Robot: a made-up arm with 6 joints.
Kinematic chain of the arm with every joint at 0, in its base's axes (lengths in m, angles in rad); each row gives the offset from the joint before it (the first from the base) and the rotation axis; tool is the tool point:
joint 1: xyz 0 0 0.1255 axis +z
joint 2: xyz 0 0 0 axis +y
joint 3: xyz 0 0 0.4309 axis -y
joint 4: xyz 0 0 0 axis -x
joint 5: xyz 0.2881 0 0 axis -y
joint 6: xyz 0 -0.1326 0 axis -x
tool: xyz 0 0 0
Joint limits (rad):
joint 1: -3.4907..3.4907
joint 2: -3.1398..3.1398
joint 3: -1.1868..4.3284
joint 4: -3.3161..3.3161
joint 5: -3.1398..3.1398
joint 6: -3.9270..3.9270
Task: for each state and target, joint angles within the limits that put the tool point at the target. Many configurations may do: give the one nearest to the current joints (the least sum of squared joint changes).
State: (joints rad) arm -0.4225 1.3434 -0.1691 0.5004 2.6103 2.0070
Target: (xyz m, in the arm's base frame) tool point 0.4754 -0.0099 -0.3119
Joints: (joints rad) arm 0.1765 1.9017 0.2096 0.7912 2.6103 2.0070
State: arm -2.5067 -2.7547 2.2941 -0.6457 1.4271 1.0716
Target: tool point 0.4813 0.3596 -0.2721
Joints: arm -2.6822 -1.9859 2.2628 -0.6074 1.4271 1.0716
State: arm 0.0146 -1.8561 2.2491 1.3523 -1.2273 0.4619
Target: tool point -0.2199 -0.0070 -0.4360
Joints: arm -0.0601 -2.2419 2.4269 1.4179 -1.2273 0.4619
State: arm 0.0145 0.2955 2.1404 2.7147 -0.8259 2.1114
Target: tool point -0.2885 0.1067 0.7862
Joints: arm 0.0462 -0.3020 1.6313 2.7007 -0.8259 2.1114
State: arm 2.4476 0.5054 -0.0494 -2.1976 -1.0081 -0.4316
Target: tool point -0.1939 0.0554 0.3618
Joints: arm 2.5149 -0.1255 -0.4165 -2.1167 -1.0081 -0.4316
